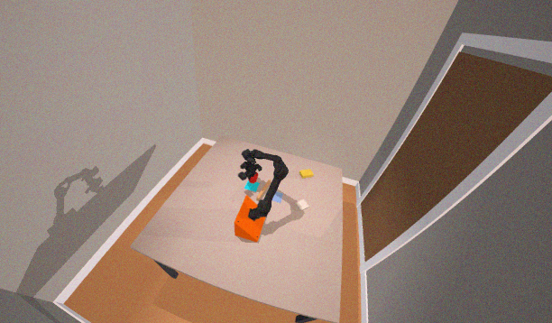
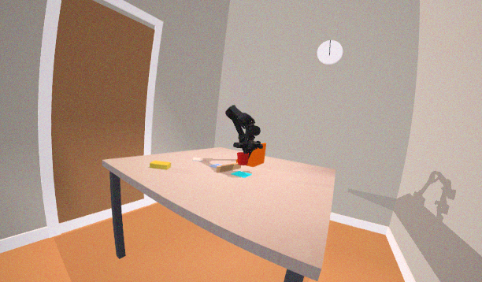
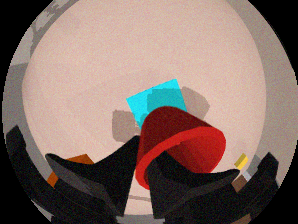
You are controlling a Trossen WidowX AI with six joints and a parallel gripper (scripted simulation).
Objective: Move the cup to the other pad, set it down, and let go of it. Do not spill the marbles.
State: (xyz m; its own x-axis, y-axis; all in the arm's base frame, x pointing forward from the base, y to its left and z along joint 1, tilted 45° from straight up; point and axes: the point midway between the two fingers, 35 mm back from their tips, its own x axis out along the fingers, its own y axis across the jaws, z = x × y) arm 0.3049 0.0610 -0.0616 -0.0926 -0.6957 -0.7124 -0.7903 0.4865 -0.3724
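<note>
My gripper tip is 2 cm short of the cyan pad, 2 cm to the left of it and 11 cm above it. The rest, counted from my gripper tip: wooden bar (1 cm behind, 12 cm to the right, 9 cm below); then light blue pad (4 cm behind, 22 cm to the right, 11 cm below); then red cup (2 cm ahead, 2 cm to the right).
</note>
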